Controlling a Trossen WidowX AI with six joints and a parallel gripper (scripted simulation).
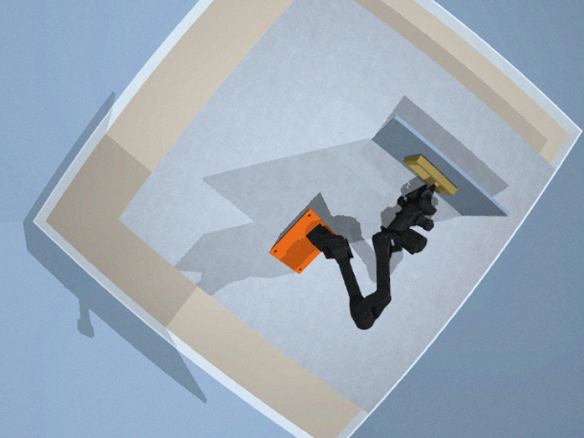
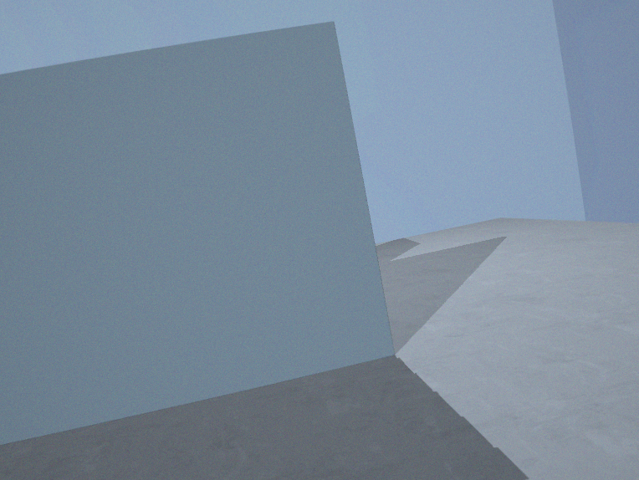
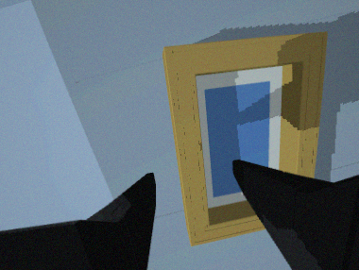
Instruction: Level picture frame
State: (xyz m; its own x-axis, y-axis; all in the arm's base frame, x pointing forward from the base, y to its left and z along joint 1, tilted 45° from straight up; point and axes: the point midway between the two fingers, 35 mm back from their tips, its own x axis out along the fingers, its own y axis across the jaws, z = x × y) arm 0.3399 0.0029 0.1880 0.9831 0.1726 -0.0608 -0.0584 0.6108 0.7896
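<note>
Now: gripper tip 5 cm short of the picture frame, 5 cm above it and 2 cm to the right of it. The rest, counted from my gripper tip: grey wall panel: 7 cm below, 6 cm ahead, 1 cm to the left.
</note>
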